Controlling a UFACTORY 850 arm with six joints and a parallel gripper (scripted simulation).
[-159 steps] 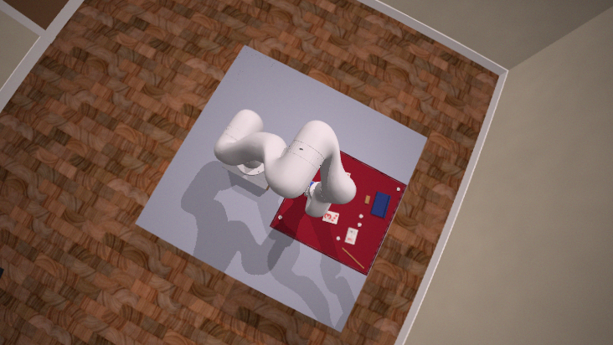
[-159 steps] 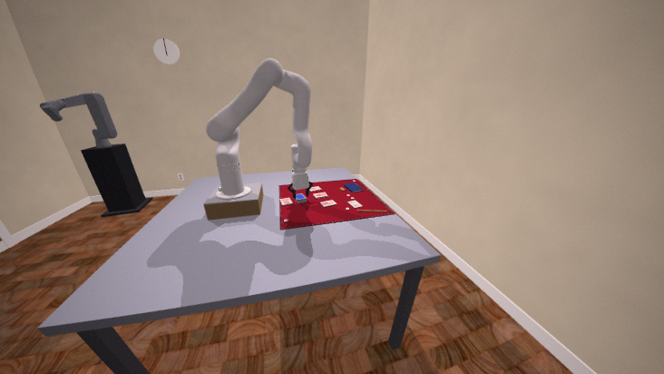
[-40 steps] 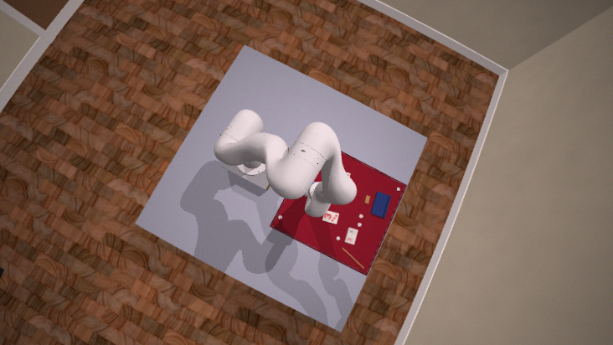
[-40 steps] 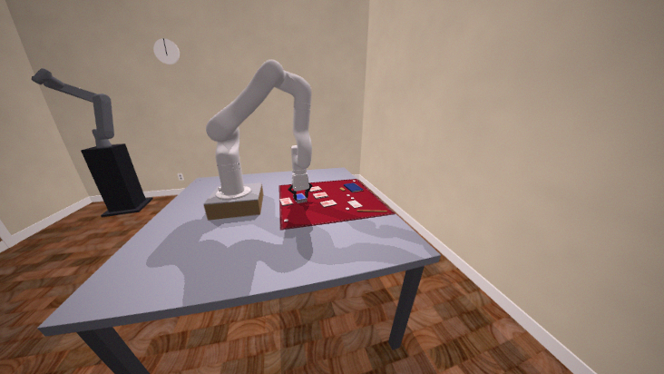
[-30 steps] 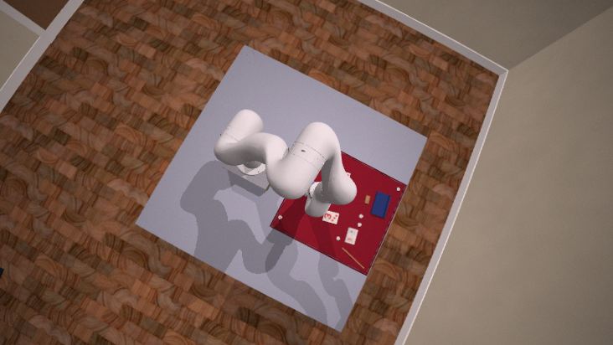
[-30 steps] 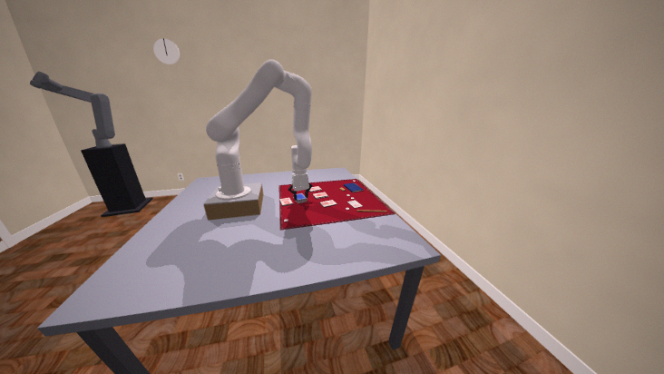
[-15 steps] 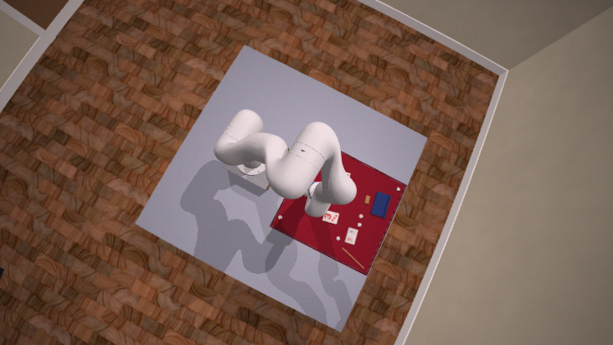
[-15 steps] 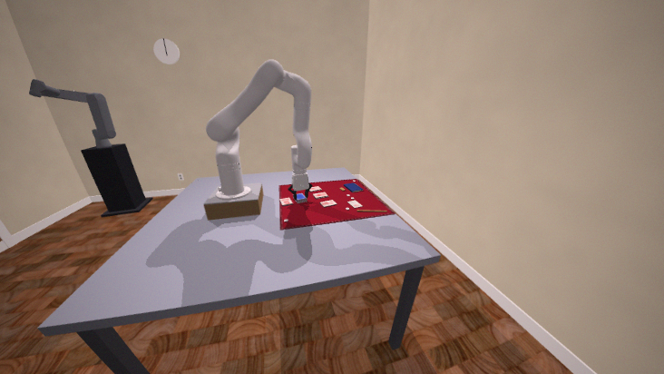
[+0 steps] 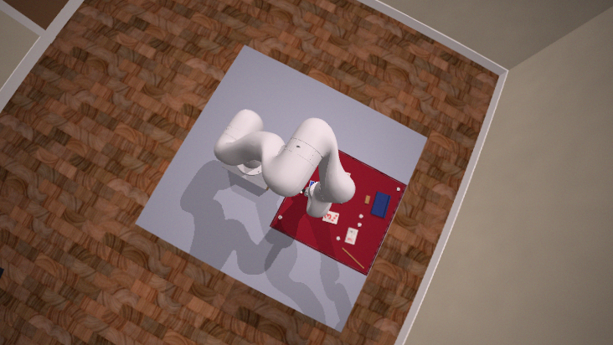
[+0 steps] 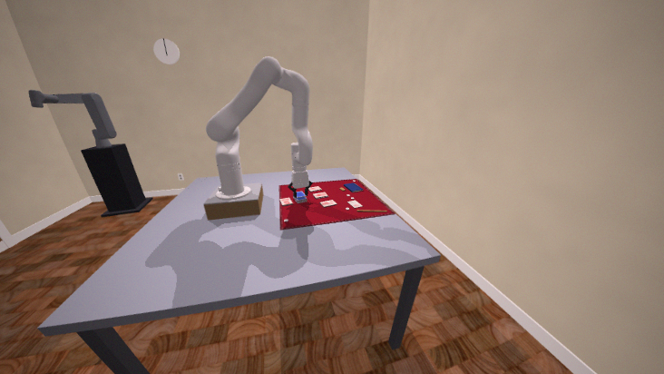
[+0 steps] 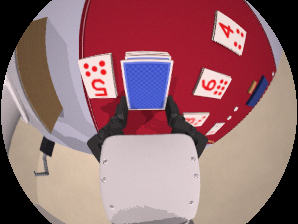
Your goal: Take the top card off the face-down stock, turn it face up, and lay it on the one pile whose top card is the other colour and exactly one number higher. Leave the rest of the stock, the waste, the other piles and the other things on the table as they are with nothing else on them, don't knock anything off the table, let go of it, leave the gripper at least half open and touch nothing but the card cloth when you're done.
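The card lies 90 mm behind my hand, 50 mm below it and 20 mm to the left of it. Also, from my hand: pencil: 360 mm ahead, 270 mm to the right, 50 mm below; then red card cloth: 190 mm ahead, 70 mm below.
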